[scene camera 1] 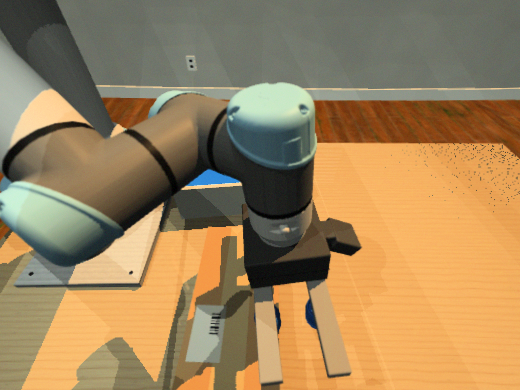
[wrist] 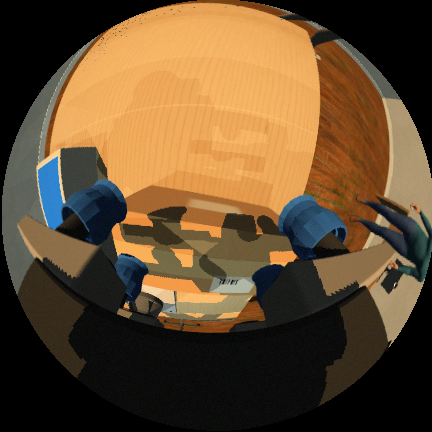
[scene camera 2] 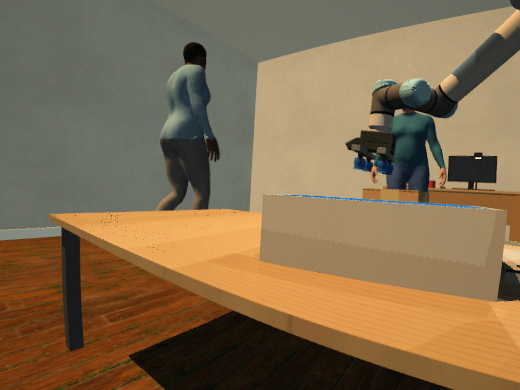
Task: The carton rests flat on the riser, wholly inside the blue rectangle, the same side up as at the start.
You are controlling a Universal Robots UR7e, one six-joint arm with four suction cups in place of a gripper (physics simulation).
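Pixels of known places: hand, its tool point: point(wrist: 199, 249) point(scene camera 2: 373, 171); arm's base, origin of its link: point(wrist: 146, 299).
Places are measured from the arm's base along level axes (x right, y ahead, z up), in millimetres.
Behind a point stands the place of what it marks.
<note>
The orange-brown carton point(scene camera 1: 215, 260) @(x 172, y 352, z 129 mm) point(scene camera 2: 402, 196) @(x 96, y 374, z 112 mm) point(wrist: 175, 240) @(x 203, y 439, z 129 mm) stands on the table, apart from the riser, with a white barcode label point(scene camera 1: 202, 340) @(x 307, y 338, z 130 mm) point(wrist: 230, 285) @(x 291, y 343, z 129 mm) on it. Shadows and my gripper's arms cover parts of it in scene camera 1. My gripper point(scene camera 1: 295, 316) point(scene camera 2: 372, 165) point(wrist: 202, 245) @(x 236, y 474, z 186 mm) is open, with its blue suction cups over the carton's area; scene camera 2 shows a gap beneath them. The riser point(scene camera 1: 207, 207) @(x -54, y 309, z 25 mm) point(scene camera 2: 380, 245) @(x -257, y 381, z 38 mm) point(wrist: 82, 167) @(x -61, y 537, z 32 mm) bears the blue rectangle point(scene camera 1: 215, 178) @(x -90, y 339, z 102 mm) point(wrist: 50, 190) @(x -136, y 504, z 102 mm) on top. My arm hides much of the rectangle in scene camera 1.
The arm's base plate point(scene camera 1: 107, 265) @(x 92, y 77, z 2 mm) is on the table point(scene camera 1: 425, 250) @(x 101, y 883, z -19 mm) point(scene camera 2: 210, 250) @(x -267, y 696, z -19 mm) at the left in scene camera 1. Dark specks dot the table's far corner. One person point(scene camera 2: 187, 105) stands beyond the table, another point(scene camera 2: 412, 145) behind my gripper, near a monitor point(scene camera 2: 472, 169).
</note>
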